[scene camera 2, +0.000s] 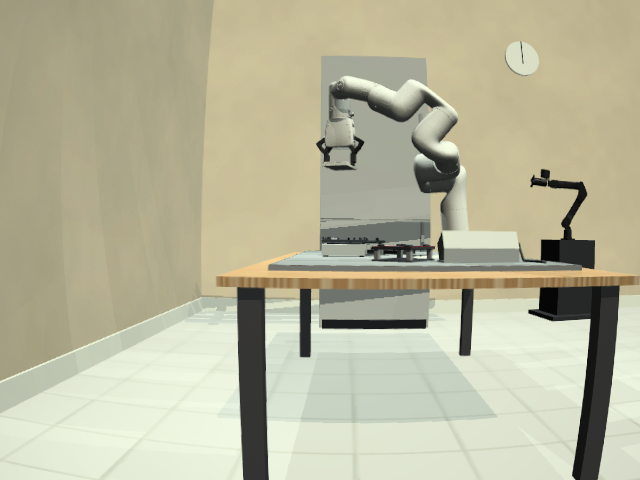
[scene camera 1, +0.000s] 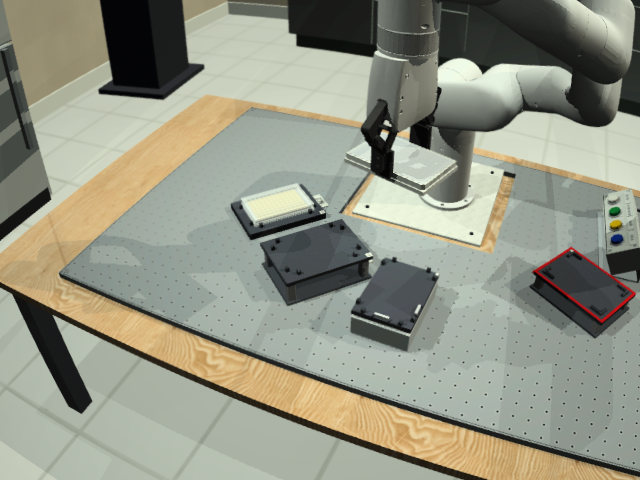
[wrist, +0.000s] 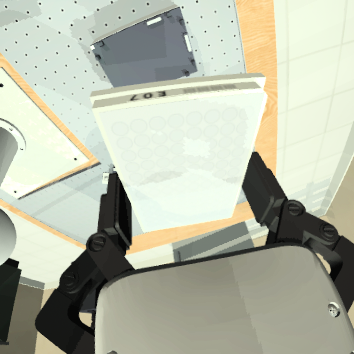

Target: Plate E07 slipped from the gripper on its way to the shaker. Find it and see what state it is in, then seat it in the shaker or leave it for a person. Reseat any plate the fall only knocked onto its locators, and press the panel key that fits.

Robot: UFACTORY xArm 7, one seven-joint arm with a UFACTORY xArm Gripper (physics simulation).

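Frame: origin at the arm's base, x right, y ahead, z up, level; centimetres.
Seen in the pictures: gripper, fingertip midpoint: (scene camera 2: 339, 165) (scene camera 1: 401, 160) (wrist: 184, 175); arm's base, origin of the base link: (scene camera 1: 446, 192).
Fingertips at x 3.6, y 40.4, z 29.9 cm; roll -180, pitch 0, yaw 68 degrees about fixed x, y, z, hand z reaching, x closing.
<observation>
Pixels of each thing's top centre, then the offset from my fingertips to it. "pt": a spot on its surface instead. Level surfaces: height alone.
- plate E07, middle of its top: (wrist: 186, 183) (scene camera 1: 401, 156) (scene camera 2: 339, 163) dy +0.0, dx +0.0, dz +0.8 cm
- plate with pale yellow wells, middle of its top: (scene camera 1: 276, 200) dy -22.2, dx +28.5, dz -27.3 cm
- low black nest, surface spot: (scene camera 1: 252, 230) pt dy -13.5, dx +30.1, dz -28.9 cm
- key panel, middle of its top: (scene camera 1: 628, 213) (scene camera 2: 478, 231) dy -34.8, dx -42.8, dz -22.0 cm
- pegboard, its level: dz -30.4 cm
My gripper (scene camera 1: 402, 155) (scene camera 2: 340, 159) (wrist: 184, 175) is shut on plate E07 (scene camera 1: 421, 164) (scene camera 2: 339, 166) (wrist: 180, 135) and holds it high above the table. The plate is lidded, and its E07 label and barcode face up in the wrist view. A plate with pale yellow wells (scene camera 1: 278, 203) lies on a low black nest (scene camera 1: 252, 230); how it sits on the locators is too small to tell. A box with a grey base and dark top (scene camera 1: 397, 294) (scene camera 2: 343, 250) (wrist: 145, 50) bears no plate. The key panel (scene camera 1: 621, 232) has white, green, yellow and blue keys. Which station is the shaker is unclear.
A raised black stand (scene camera 1: 316, 250) with locator pegs stands between the nest and the grey-based box. A red-edged stand (scene camera 1: 584, 285) stands near the key panel. The arm's white base plate (scene camera 1: 429, 227) (wrist: 42, 150) is set into the pegboard (scene camera 1: 206, 310).
</observation>
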